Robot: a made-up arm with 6 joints. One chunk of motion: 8 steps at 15 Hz.
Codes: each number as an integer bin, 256 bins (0 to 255) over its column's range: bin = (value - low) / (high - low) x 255, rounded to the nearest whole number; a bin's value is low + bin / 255 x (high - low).
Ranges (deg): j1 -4..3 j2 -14..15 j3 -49..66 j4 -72..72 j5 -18..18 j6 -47..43
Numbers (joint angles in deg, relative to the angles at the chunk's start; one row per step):
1: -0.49 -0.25 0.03 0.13 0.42 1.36
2: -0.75 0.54 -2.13 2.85 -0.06 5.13
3: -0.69 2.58 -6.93 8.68 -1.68 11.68
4: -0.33 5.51 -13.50 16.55 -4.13 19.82
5: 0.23 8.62 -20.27 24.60 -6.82 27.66
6: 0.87 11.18 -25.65 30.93 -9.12 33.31
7: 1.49 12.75 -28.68 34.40 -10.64 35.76
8: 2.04 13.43 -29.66 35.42 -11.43 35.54
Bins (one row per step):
1: 128 121 109 128 130 137
2: 118 128 104 133 127 148
3: 121 146 93 143 116 166
4: 134 172 79 157 98 189
5: 154 199 64 171 79 212
6: 177 221 52 182 63 228
7: 200 235 45 188 52 234
8: 220 241 43 190 47 234

